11 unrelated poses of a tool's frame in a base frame.
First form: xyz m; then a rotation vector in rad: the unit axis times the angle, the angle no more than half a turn.
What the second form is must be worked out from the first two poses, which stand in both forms.
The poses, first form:
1: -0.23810 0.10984 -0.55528 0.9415 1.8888 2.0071
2: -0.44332 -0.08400 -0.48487 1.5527 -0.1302 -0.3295
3: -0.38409 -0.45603 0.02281 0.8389 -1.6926 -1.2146
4: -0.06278 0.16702 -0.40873 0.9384 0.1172 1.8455
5: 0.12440 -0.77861 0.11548 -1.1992 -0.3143 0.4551
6: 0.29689 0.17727 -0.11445 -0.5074 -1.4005 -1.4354
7: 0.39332 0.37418 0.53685 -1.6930 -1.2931 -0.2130
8: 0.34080 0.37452 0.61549 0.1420 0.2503 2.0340
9: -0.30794 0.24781 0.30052 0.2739 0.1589 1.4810
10: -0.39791 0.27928 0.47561 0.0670 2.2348 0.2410
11: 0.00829 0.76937 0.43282 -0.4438 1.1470 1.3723
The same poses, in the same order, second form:
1: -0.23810 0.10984 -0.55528 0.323 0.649 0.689 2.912
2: -0.44332 -0.08400 -0.48487 0.975 -0.082 -0.207 1.593
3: -0.38409 -0.45603 0.02281 0.374 -0.754 -0.541 2.246
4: -0.06278 0.16702 -0.40873 0.453 0.057 0.890 2.074
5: 0.12440 -0.77861 0.11548 -0.908 -0.238 0.345 1.321
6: 0.29689 0.17727 -0.11445 -0.245 -0.677 -0.694 2.069
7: 0.39332 0.37418 0.53685 -0.791 -0.604 -0.099 2.141
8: 0.34080 0.37452 0.61549 0.069 0.122 0.990 2.054
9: -0.30794 0.24781 0.30052 0.181 0.105 0.978 1.514
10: -0.39791 0.27928 0.47561 0.030 0.994 0.107 2.249
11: 0.00829 0.76937 0.43282 -0.241 0.622 0.745 1.843
